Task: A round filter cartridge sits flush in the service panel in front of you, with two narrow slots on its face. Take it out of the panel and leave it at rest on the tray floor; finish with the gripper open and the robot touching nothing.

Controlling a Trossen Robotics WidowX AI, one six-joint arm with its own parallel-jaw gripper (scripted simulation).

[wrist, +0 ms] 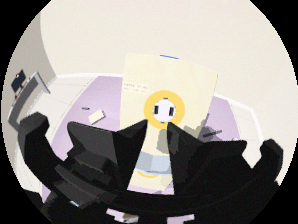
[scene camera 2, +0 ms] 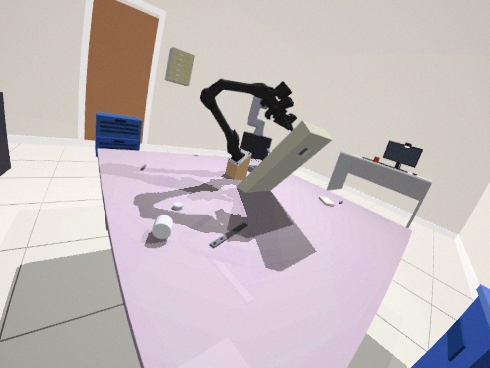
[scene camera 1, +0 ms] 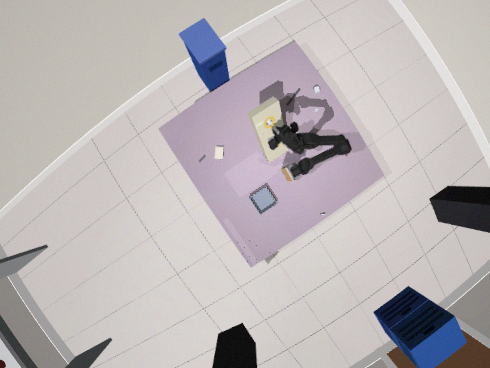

same spot on cream service panel: (wrist: 147, 78) = (scene camera 1: 261, 119)
